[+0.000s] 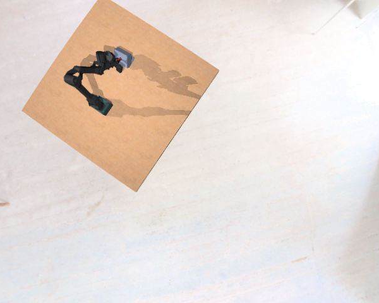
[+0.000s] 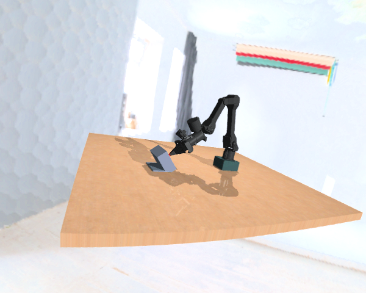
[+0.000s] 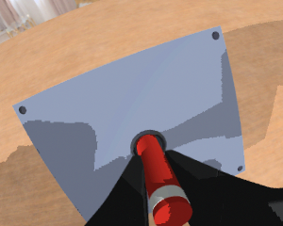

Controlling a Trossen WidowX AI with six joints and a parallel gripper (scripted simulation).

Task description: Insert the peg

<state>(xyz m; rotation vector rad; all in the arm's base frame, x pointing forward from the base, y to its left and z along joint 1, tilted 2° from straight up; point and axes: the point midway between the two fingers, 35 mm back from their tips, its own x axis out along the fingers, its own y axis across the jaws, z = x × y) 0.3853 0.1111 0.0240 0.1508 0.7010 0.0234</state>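
My gripper tip is now 10 mm below the peg and 10 mm past it. From my gripper tip the other things lie so: sloped panel 30 mm below, 30 mm ahead; flat foot 70 mm below, 60 mm ahead, 10 mm to the left.
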